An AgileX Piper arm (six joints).
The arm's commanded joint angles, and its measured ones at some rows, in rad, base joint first. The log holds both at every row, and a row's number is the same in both.
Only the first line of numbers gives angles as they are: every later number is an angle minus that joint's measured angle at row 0.
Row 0, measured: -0.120 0.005 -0.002 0.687 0.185 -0.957
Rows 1 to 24, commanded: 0.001 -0.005 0.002 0.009 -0.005 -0.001; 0.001 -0.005 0.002 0.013 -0.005 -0.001; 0.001 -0.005 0.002 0.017 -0.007 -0.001; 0.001 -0.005 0.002 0.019 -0.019 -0.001; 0.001 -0.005 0.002 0.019 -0.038 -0.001; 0.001 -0.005 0.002 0.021 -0.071 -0.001; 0.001 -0.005 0.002 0.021 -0.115 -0.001; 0.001 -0.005 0.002 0.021 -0.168 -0.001; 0.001 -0.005 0.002 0.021 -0.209 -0.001; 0.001 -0.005 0.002 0.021 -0.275 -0.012; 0.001 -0.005 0.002 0.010 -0.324 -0.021; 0.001 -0.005 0.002 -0.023 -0.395 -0.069; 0.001 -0.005 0.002 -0.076 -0.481 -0.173; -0.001 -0.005 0.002 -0.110 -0.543 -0.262; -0.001 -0.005 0.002 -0.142 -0.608 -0.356; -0.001 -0.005 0.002 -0.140 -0.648 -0.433; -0.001 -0.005 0.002 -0.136 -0.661 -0.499; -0.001 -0.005 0.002 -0.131 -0.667 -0.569; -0.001 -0.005 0.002 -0.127 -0.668 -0.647; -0.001 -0.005 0.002 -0.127 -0.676 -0.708; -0.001 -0.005 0.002 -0.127 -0.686 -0.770; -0.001 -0.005 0.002 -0.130 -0.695 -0.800; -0.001 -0.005 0.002 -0.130 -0.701 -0.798; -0.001 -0.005 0.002 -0.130 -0.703 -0.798
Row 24, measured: 0.000 -0.002 0.000 -0.115 -0.663 -0.702
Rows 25 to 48, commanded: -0.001 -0.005 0.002 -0.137 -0.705 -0.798; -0.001 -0.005 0.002 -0.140 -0.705 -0.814; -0.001 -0.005 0.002 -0.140 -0.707 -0.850; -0.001 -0.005 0.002 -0.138 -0.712 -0.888; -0.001 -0.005 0.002 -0.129 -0.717 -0.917; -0.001 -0.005 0.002 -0.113 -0.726 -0.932; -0.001 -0.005 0.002 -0.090 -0.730 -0.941; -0.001 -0.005 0.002 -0.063 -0.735 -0.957; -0.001 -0.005 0.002 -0.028 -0.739 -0.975; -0.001 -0.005 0.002 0.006 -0.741 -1.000; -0.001 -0.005 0.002 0.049 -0.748 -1.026; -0.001 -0.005 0.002 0.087 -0.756 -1.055; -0.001 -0.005 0.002 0.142 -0.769 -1.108; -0.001 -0.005 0.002 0.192 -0.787 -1.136; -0.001 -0.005 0.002 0.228 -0.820 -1.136; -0.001 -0.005 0.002 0.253 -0.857 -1.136; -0.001 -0.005 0.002 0.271 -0.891 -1.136; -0.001 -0.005 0.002 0.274 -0.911 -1.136; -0.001 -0.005 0.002 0.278 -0.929 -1.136; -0.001 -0.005 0.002 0.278 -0.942 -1.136; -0.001 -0.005 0.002 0.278 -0.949 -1.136; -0.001 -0.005 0.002 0.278 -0.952 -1.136; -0.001 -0.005 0.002 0.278 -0.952 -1.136; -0.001 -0.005 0.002 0.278 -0.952 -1.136
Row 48, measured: 0.000 -0.002 0.000 0.265 -0.923 -1.131
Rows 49 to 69, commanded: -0.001 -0.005 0.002 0.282 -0.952 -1.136; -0.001 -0.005 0.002 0.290 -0.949 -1.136; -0.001 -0.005 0.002 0.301 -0.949 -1.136; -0.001 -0.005 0.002 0.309 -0.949 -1.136; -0.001 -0.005 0.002 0.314 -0.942 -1.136; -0.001 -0.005 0.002 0.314 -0.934 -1.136; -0.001 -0.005 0.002 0.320 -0.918 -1.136; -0.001 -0.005 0.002 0.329 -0.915 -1.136; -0.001 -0.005 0.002 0.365 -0.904 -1.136; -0.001 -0.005 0.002 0.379 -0.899 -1.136; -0.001 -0.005 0.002 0.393 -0.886 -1.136; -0.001 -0.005 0.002 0.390 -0.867 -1.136; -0.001 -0.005 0.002 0.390 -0.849 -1.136; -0.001 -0.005 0.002 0.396 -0.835 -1.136; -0.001 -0.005 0.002 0.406 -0.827 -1.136; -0.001 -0.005 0.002 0.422 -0.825 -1.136; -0.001 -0.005 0.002 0.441 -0.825 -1.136; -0.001 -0.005 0.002 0.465 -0.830 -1.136; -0.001 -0.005 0.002 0.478 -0.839 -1.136; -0.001 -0.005 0.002 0.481 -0.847 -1.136; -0.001 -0.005 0.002 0.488 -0.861 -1.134
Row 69, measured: 0.000 -0.002 0.000 0.460 -0.832 -1.133
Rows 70 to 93, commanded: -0.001 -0.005 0.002 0.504 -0.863 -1.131; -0.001 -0.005 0.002 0.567 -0.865 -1.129; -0.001 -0.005 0.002 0.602 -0.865 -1.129; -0.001 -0.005 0.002 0.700 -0.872 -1.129; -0.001 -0.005 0.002 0.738 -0.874 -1.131; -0.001 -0.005 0.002 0.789 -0.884 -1.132; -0.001 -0.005 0.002 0.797 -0.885 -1.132; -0.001 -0.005 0.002 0.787 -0.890 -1.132; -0.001 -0.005 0.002 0.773 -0.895 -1.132; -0.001 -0.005 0.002 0.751 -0.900 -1.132; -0.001 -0.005 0.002 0.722 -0.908 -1.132; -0.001 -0.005 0.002 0.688 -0.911 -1.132; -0.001 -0.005 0.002 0.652 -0.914 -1.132; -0.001 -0.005 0.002 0.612 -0.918 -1.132; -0.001 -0.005 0.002 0.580 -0.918 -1.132; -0.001 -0.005 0.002 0.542 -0.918 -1.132; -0.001 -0.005 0.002 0.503 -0.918 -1.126; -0.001 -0.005 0.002 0.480 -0.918 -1.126; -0.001 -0.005 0.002 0.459 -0.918 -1.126; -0.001 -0.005 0.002 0.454 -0.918 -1.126; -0.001 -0.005 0.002 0.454 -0.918 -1.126; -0.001 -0.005 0.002 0.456 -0.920 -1.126; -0.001 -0.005 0.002 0.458 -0.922 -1.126; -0.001 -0.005 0.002 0.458 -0.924 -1.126
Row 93, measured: 0.000 -0.005 -0.002 0.474 -0.906 -1.132
